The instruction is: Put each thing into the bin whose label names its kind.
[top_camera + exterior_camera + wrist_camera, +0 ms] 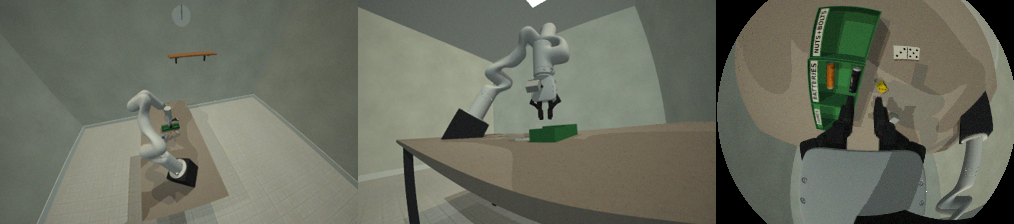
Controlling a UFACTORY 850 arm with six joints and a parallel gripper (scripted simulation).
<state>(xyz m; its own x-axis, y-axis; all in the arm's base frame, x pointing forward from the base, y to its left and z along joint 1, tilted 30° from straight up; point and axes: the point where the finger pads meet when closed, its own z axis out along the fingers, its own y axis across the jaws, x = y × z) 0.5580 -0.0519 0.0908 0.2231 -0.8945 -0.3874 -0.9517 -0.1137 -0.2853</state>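
The yellow die lies 40 mm behind my hand and 80 mm below it. Also, from my hand: white domino 60 mm behind, 80 mm to the right, 90 mm below; then orange battery 60 mm ahead, 80 mm below; then black battery 20 mm ahead, 80 mm below.
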